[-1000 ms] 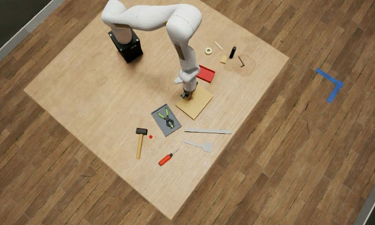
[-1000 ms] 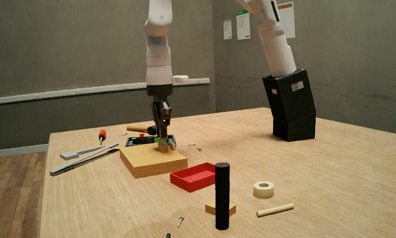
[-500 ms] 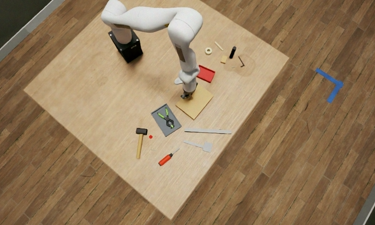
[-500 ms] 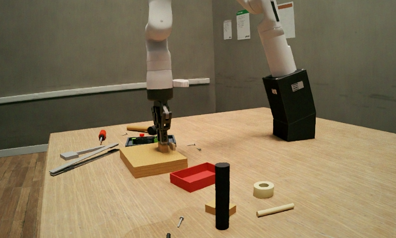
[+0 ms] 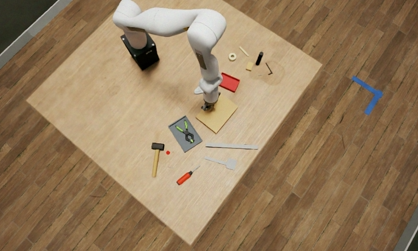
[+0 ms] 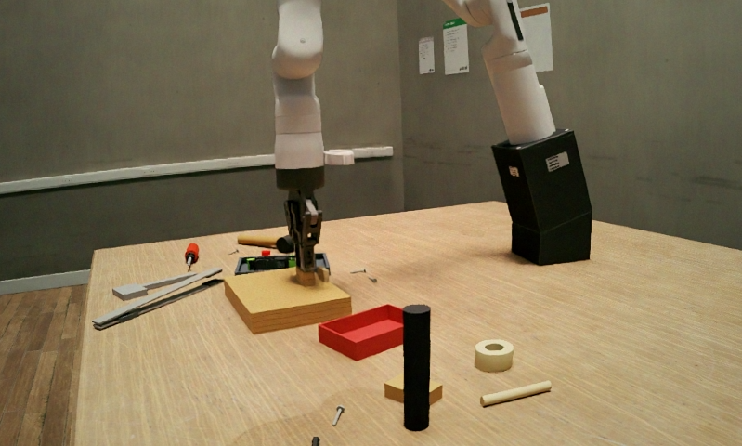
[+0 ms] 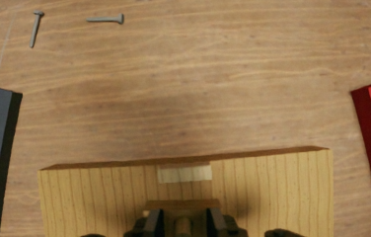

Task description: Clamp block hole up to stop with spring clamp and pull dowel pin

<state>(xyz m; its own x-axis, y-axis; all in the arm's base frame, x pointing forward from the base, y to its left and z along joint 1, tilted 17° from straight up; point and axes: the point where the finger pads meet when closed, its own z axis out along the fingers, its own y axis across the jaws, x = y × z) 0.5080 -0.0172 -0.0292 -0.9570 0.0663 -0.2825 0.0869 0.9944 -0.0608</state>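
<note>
Right now my hand is 20 mm above the dowel pin. Also, from my hand: wooden block 30 mm below; tan bench board 40 mm ahead, 50 mm below; red tray 10 mm behind, 190 mm to the left, 70 mm below.
</note>
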